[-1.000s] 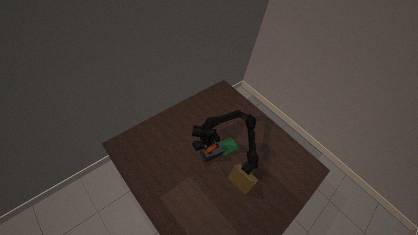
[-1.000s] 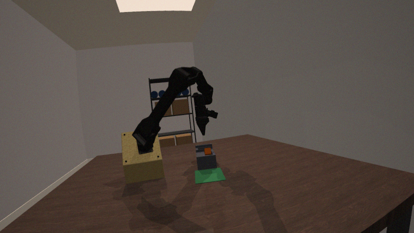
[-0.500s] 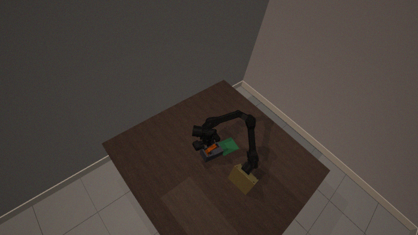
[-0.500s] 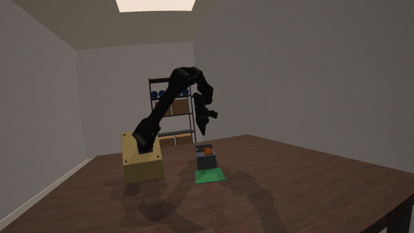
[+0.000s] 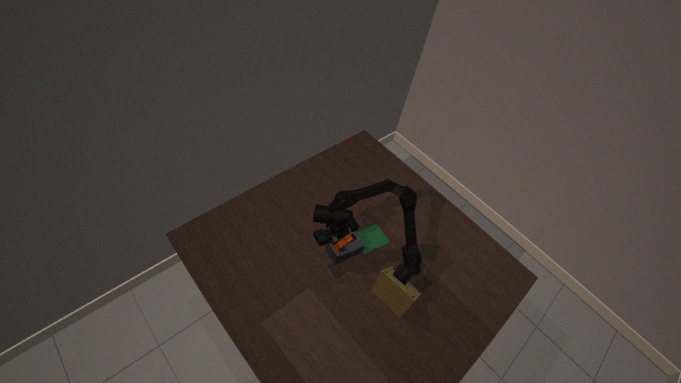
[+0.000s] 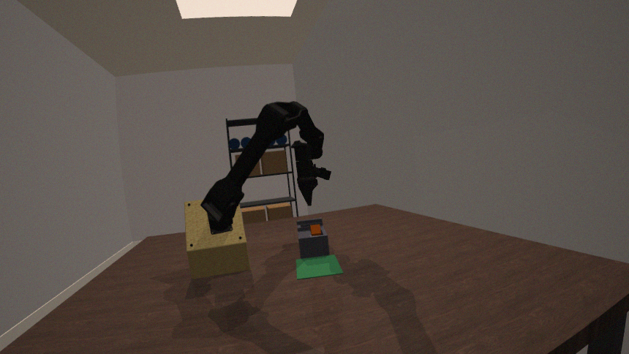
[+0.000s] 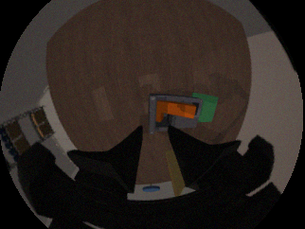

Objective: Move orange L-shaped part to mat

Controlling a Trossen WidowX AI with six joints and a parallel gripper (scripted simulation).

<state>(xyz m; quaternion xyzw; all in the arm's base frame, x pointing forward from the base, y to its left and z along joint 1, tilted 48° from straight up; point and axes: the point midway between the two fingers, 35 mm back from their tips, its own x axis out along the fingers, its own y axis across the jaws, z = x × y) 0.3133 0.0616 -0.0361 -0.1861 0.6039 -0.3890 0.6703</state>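
My gripper tip is now 20 mm past the orange L-shaped part, 40 mm to the left of it and 100 mm above it. The rest, counted from my gripper tip: green mat (70 mm behind, 210 mm to the right, 160 mm below).
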